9 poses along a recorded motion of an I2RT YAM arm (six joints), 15 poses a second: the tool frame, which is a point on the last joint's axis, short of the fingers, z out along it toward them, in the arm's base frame.
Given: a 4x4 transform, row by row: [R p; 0 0 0 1], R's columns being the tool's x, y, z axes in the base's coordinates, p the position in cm. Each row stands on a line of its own.
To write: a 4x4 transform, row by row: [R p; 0 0 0 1], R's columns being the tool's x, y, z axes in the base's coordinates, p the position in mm. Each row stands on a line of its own. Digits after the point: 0 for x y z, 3 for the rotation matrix.
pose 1, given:
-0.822 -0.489 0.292 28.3
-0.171 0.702 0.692 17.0
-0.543 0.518 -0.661 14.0
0 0 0 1
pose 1, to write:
-0.822 -0.489 0.292 283
-0.171 0.702 0.692 170
-0.543 0.518 -0.661 140
0 0 0 1

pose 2, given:
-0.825 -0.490 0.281 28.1
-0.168 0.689 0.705 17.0
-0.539 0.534 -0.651 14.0
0 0 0 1
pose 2, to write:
-0.825 -0.490 0.281 281
-0.168 0.689 0.705 170
-0.539 0.534 -0.651 140
0 0 0 1

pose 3, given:
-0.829 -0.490 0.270 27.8
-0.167 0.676 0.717 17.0
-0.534 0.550 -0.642 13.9
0 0 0 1
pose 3, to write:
-0.829 -0.490 0.270 278
-0.167 0.676 0.717 170
-0.534 0.550 -0.642 139
0 0 0 1

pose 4, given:
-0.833 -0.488 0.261 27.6
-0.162 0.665 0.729 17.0
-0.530 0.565 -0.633 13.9
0 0 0 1
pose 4, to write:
-0.833 -0.488 0.261 276
-0.162 0.665 0.729 170
-0.530 0.565 -0.633 139
0 0 0 1

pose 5, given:
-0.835 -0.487 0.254 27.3
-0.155 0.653 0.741 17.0
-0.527 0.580 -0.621 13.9
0 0 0 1
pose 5, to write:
-0.835 -0.487 0.254 273
-0.155 0.653 0.741 170
-0.527 0.580 -0.621 139
0 0 0 1

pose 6, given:
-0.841 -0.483 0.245 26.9
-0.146 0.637 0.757 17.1
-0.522 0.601 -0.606 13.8
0 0 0 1
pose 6, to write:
-0.841 -0.483 0.245 269
-0.146 0.637 0.757 171
-0.522 0.601 -0.606 138
0 0 0 1

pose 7, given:
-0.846 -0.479 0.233 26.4
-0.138 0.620 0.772 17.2
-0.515 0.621 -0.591 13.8
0 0 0 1
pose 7, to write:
-0.846 -0.479 0.233 264
-0.138 0.620 0.772 172
-0.515 0.621 -0.591 138
0 0 0 1

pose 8, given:
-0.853 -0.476 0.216 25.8
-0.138 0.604 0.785 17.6
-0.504 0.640 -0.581 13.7
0 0 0 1
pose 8, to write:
-0.853 -0.476 0.216 258
-0.138 0.604 0.785 176
-0.504 0.640 -0.581 137
0 0 0 1

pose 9, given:
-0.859 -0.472 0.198 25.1
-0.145 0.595 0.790 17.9
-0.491 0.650 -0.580 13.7
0 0 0 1
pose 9, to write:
-0.859 -0.472 0.198 251
-0.145 0.595 0.790 179
-0.491 0.650 -0.580 137
0 0 0 1

